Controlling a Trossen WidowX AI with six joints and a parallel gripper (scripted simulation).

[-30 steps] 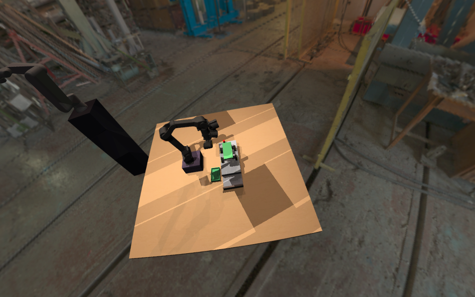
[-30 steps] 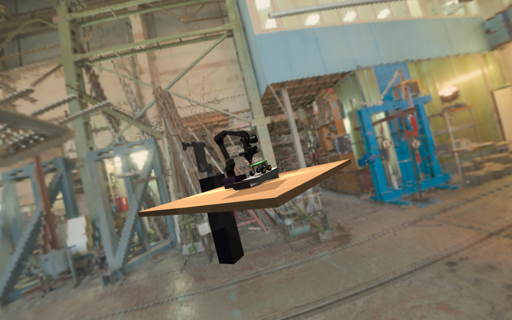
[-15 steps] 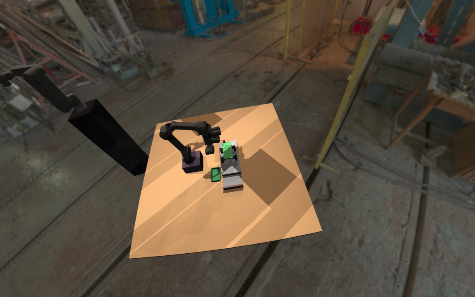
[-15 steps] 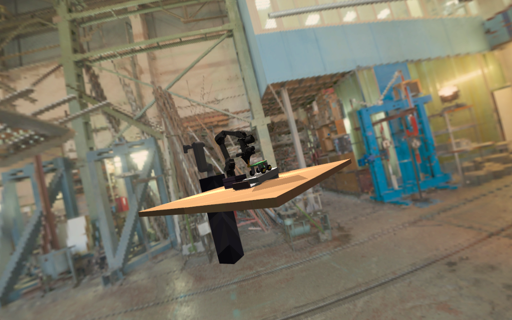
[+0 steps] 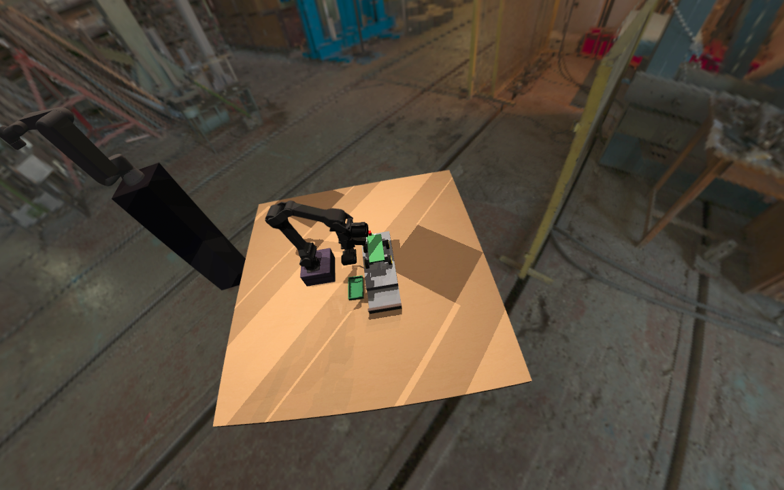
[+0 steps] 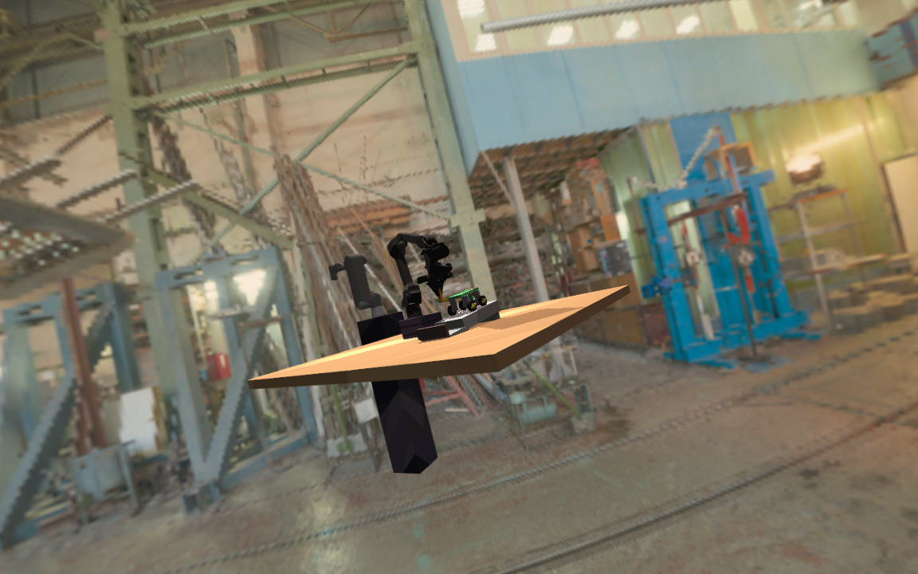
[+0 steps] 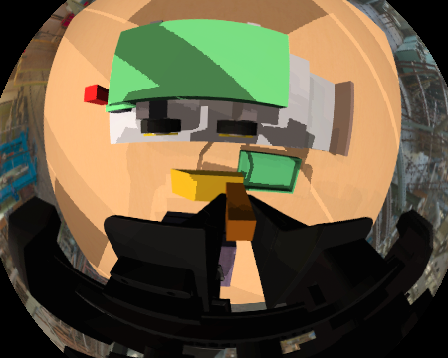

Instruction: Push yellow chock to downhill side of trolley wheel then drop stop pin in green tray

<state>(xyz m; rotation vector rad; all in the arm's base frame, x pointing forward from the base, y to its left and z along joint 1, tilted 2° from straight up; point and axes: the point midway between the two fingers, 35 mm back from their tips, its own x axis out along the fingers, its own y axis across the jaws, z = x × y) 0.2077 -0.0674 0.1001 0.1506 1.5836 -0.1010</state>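
My gripper tip is now 11 cm short of the red-headed stop pin, 12 cm to the right of it and 4 cm above it. Also, from my gripper tip: brown end stop: 7 cm ahead, 23 cm to the right, 13 cm below; trolley: 11 cm ahead, 2 cm to the left, 5 cm below; yellow chock: 2 cm to the left, 1 cm below.
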